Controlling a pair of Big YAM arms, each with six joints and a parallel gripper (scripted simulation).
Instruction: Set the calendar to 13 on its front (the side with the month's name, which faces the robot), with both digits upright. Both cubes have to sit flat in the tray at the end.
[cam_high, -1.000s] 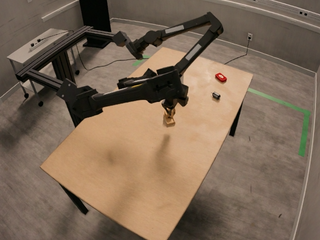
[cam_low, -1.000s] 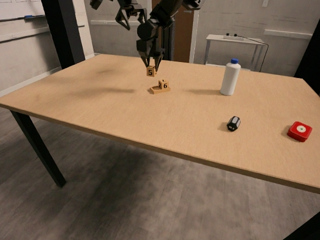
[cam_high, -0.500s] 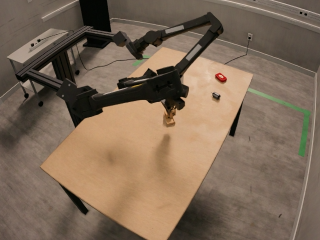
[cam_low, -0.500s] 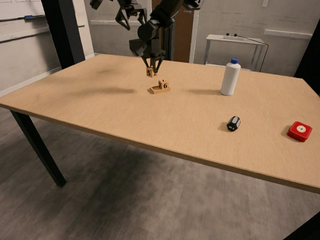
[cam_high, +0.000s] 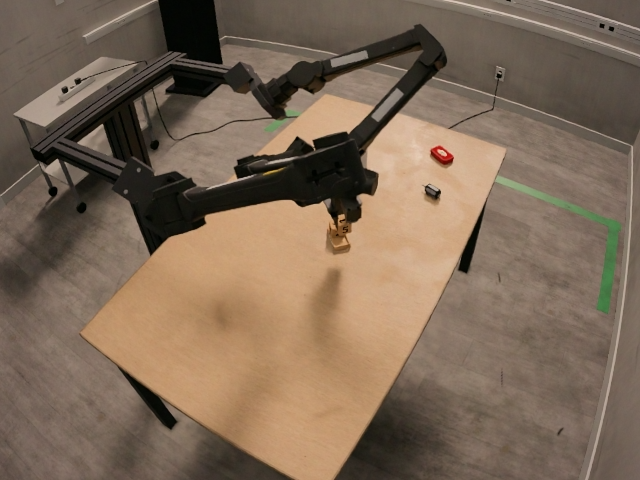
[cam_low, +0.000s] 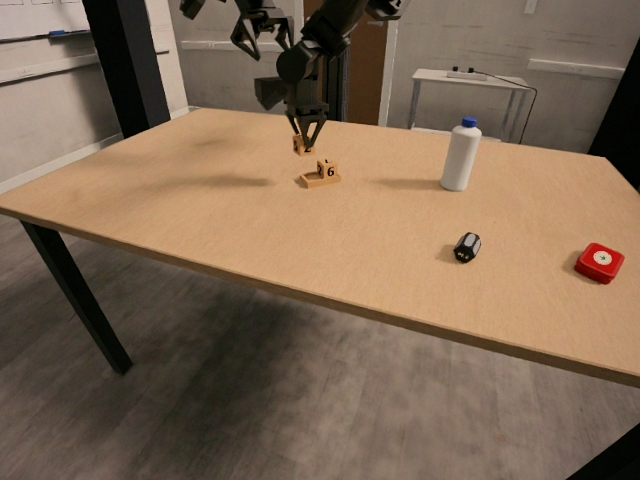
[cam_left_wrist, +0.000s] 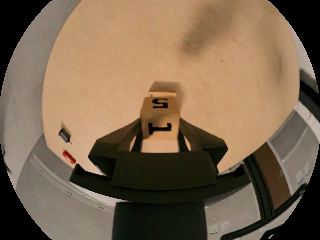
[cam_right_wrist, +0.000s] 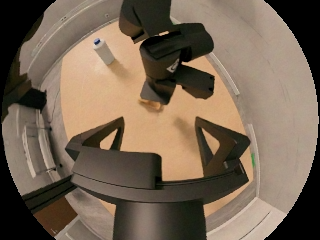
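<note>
The wooden tray lies 3 cm behind my left hand, 3 cm to the left of it and 10 cm below it. The rest, counted from my left hand: white bottle 8 cm behind, 36 cm to the left, 3 cm below; then wooden digit cube 1 cm below; then wooden cube 4 cm behind, 4 cm to the left, 8 cm below.
</note>
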